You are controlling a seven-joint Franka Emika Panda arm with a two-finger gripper.
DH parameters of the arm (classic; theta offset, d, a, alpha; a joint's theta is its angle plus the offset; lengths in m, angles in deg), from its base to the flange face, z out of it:
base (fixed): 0 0 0 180
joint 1: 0 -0.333 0 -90
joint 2: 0 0 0 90
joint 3: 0 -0.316 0.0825 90
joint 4: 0 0 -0.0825 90
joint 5: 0 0.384 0 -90
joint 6: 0 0 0.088 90
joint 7: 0 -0.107 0 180
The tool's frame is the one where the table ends.
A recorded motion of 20 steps. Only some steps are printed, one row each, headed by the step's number.
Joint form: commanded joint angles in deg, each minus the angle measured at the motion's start. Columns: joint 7, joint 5, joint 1, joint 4, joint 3, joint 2, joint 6.
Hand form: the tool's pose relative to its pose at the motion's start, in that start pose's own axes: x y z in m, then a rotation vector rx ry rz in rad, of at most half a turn. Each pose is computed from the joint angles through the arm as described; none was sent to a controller.
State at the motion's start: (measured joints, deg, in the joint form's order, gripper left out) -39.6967 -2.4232 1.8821 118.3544 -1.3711 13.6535 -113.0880
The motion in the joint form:
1: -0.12 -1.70 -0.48 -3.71 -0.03 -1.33 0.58
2: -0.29 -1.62 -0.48 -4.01 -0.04 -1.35 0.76
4: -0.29 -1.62 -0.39 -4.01 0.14 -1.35 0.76
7: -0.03 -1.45 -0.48 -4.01 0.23 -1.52 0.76
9: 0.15 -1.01 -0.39 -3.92 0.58 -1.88 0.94
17: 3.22 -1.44 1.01 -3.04 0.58 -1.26 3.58
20: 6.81 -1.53 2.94 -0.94 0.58 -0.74 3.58
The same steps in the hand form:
1: 0.0095 -0.0099 -0.0178 0.0001 0.0414 -0.0160
2: 0.0099 -0.0104 -0.0198 0.0022 0.0420 -0.0124
4: 0.0114 -0.0084 -0.0197 0.0020 0.0418 -0.0077
7: 0.0117 -0.0088 -0.0181 0.0025 0.0375 -0.0113
9: 0.0142 -0.0063 -0.0135 0.0009 0.0240 -0.0044
17: 0.0149 0.0097 -0.0075 -0.0399 -0.0106 -0.0363
20: 0.0182 0.0278 0.0055 -0.0607 -0.0329 -0.0674

